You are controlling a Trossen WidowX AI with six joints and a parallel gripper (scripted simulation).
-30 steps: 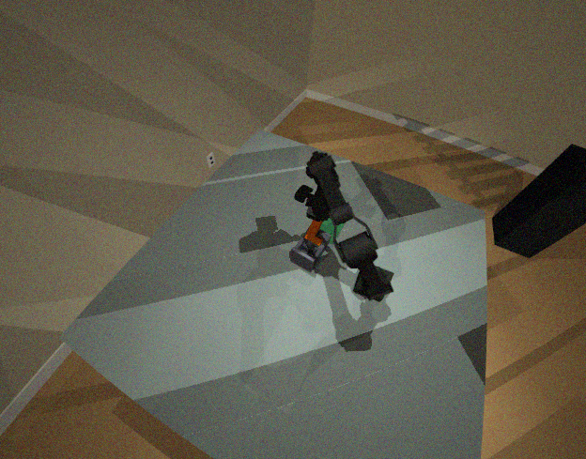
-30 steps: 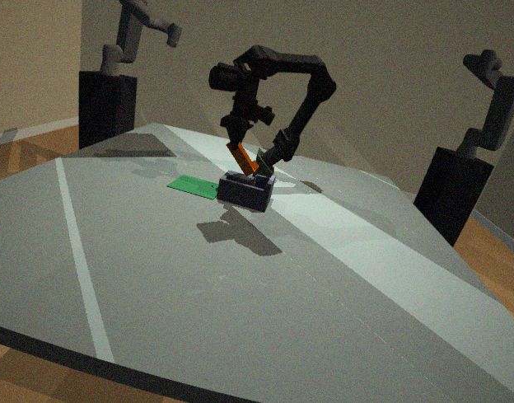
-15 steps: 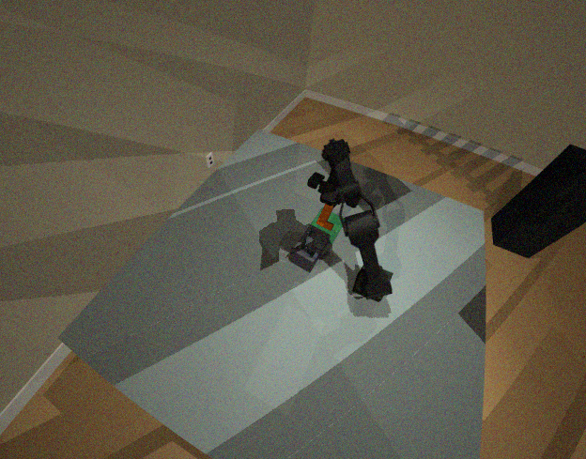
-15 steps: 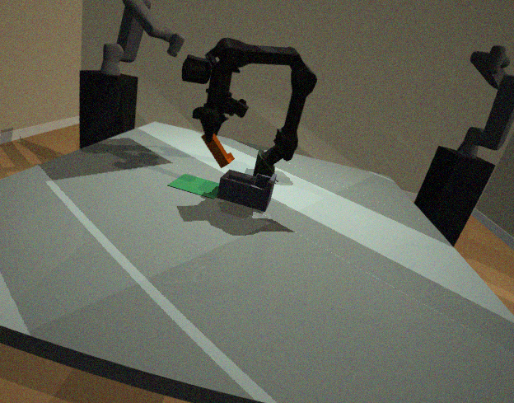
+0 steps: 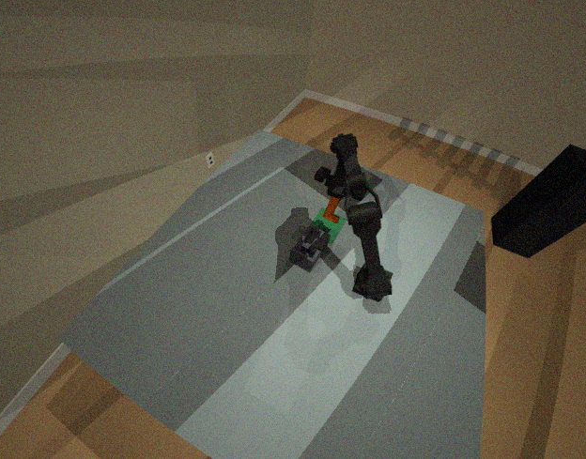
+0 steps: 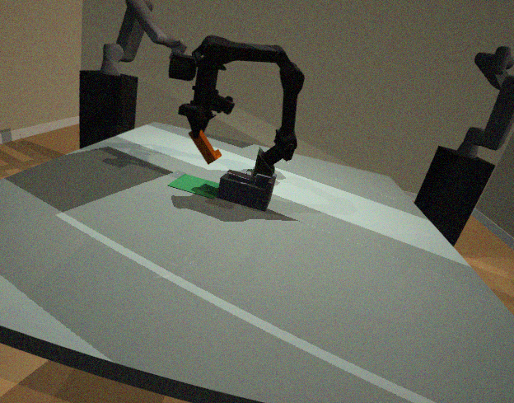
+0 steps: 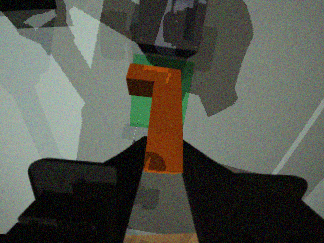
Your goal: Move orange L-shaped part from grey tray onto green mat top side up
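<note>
The green mat is 20 mm to the left of my gripper tip and 170 mm below it. From my gripper tip the other things lie so: orange L-shaped part 10 mm behind, 30 mm to the left, 30 mm below.
</note>
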